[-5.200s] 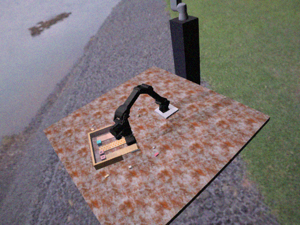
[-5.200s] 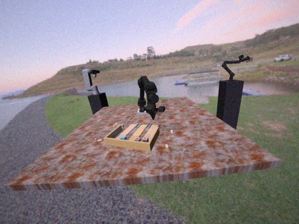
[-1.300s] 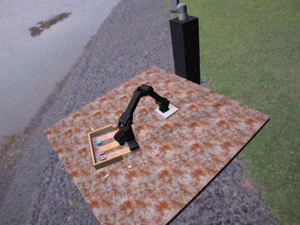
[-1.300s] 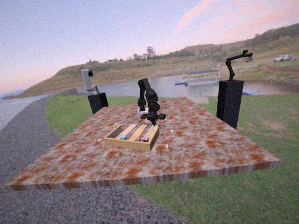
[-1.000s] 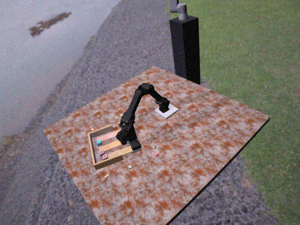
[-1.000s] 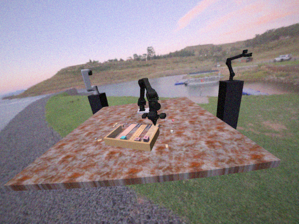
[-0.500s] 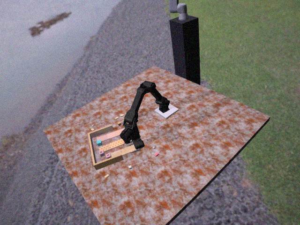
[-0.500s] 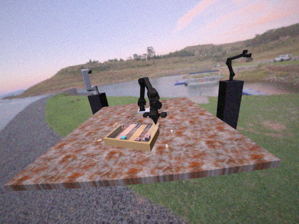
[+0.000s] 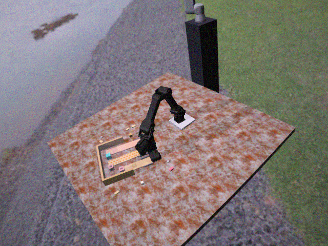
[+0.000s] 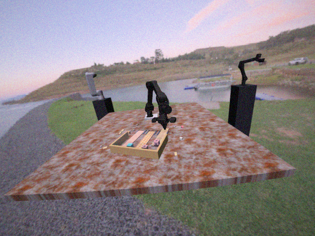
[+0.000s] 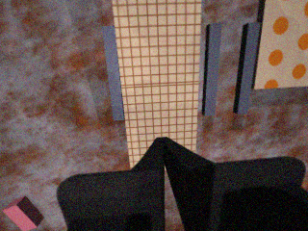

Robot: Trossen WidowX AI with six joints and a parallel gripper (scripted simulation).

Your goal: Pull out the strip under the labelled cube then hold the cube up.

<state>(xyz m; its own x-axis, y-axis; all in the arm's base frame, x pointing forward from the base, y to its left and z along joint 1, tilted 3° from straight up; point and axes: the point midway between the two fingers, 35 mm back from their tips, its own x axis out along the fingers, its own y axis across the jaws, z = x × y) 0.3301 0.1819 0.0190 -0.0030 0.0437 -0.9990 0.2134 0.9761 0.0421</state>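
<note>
Now: gripper tip 10 cm short of the tan gridded strip and 2 cm to the left of it. Round my gripper tip: pink piece (14 cm to the left, 4 cm behind); white block (15 cm ahead, 12 cm to the left).
</note>
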